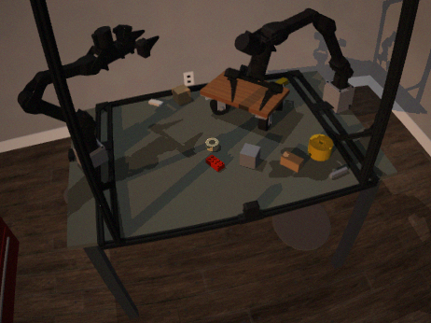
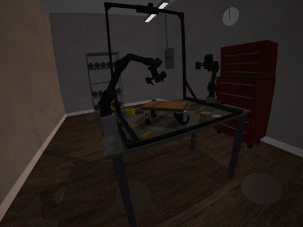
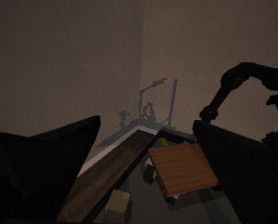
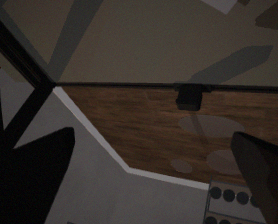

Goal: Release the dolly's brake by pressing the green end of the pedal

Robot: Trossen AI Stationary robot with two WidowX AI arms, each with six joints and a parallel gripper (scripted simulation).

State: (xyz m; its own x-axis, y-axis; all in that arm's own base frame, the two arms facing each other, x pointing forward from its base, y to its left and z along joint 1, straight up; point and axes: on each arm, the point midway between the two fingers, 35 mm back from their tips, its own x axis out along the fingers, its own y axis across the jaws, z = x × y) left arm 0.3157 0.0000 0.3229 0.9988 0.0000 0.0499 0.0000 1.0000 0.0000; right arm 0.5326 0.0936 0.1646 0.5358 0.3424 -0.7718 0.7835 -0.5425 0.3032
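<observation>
Right now the brake pedal is 280 mm ahead of my right hand, 260 mm to the right of it and 200 mm below it. Round my right hand: red brick 10 mm ahead, 120 mm to the left, 260 mm below; grey cube 10 mm behind, 250 mm below; yellow cylinder 60 mm behind, 270 mm to the right, 250 mm below.
</observation>
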